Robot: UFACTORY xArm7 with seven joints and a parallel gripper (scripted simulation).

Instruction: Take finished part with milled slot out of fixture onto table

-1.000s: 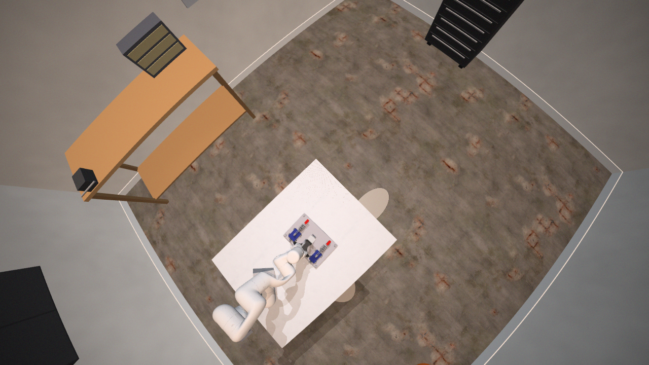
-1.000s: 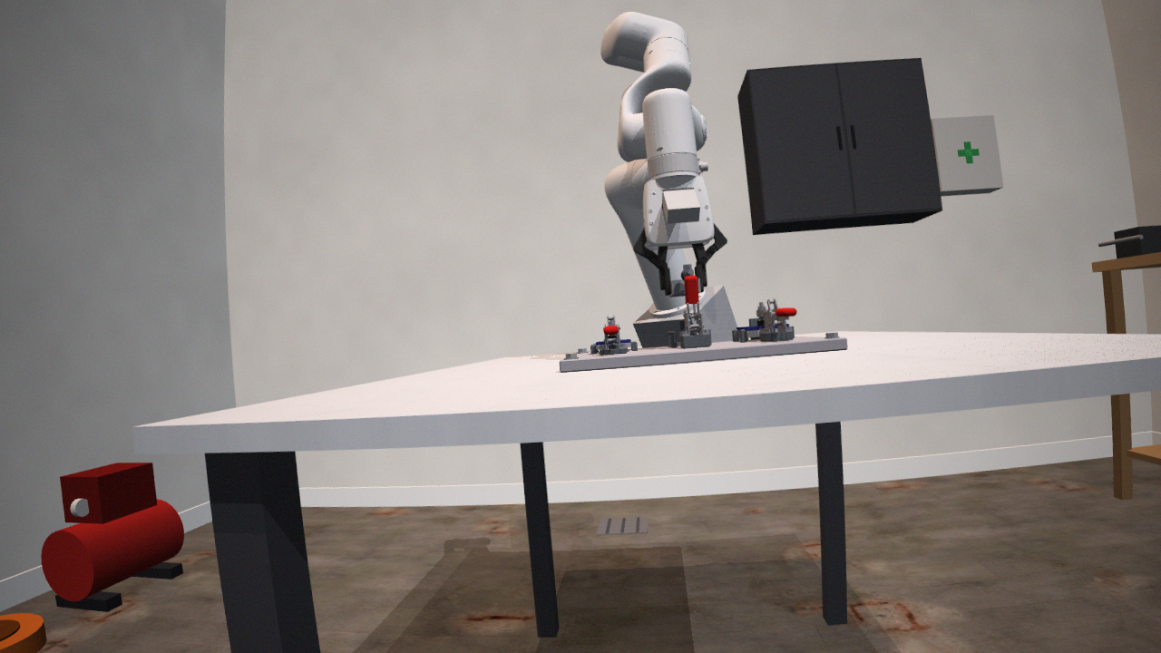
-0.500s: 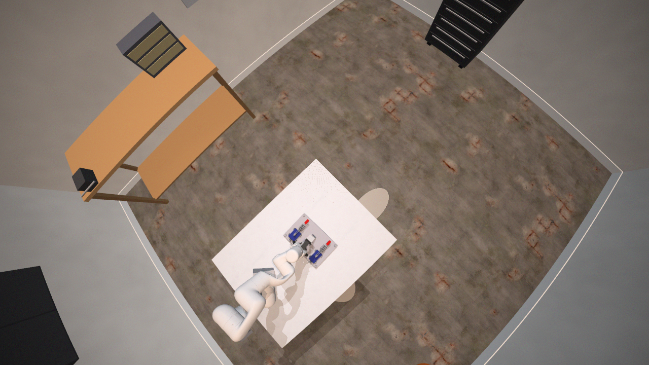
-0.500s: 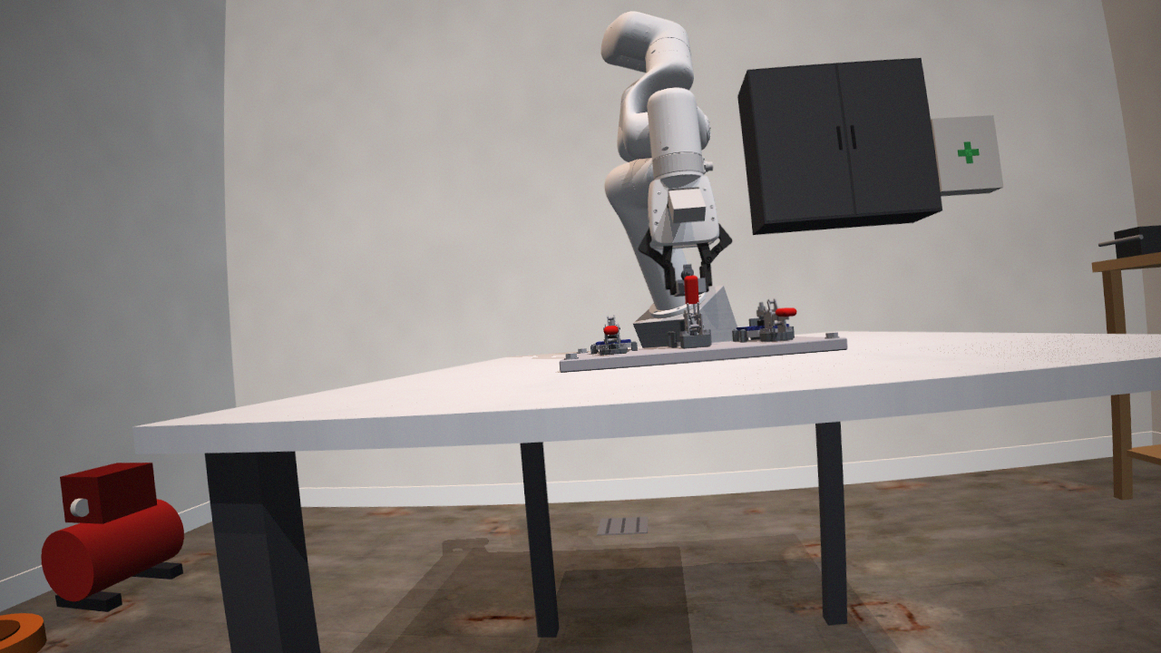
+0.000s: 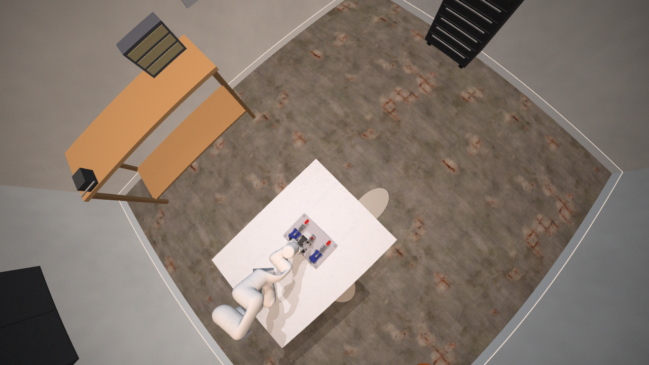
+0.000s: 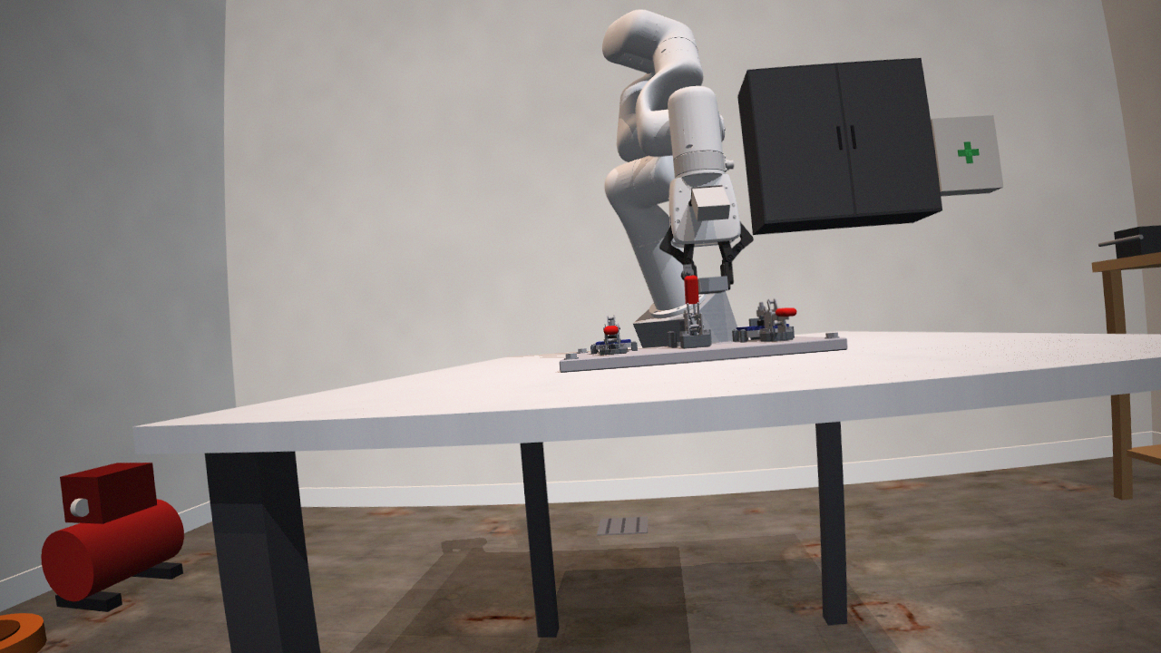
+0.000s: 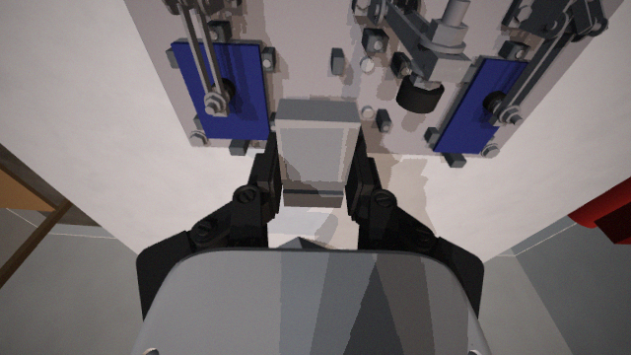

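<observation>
Right now my hand is 5 cm short of the fixture plate, 4 cm to the left of it and 10 cm above it. From my hand the other things lie so: grey finished part 1 cm behind, 1 cm below; then blue blank 1 cm ahead, 15 cm to the right, 9 cm below.
</observation>
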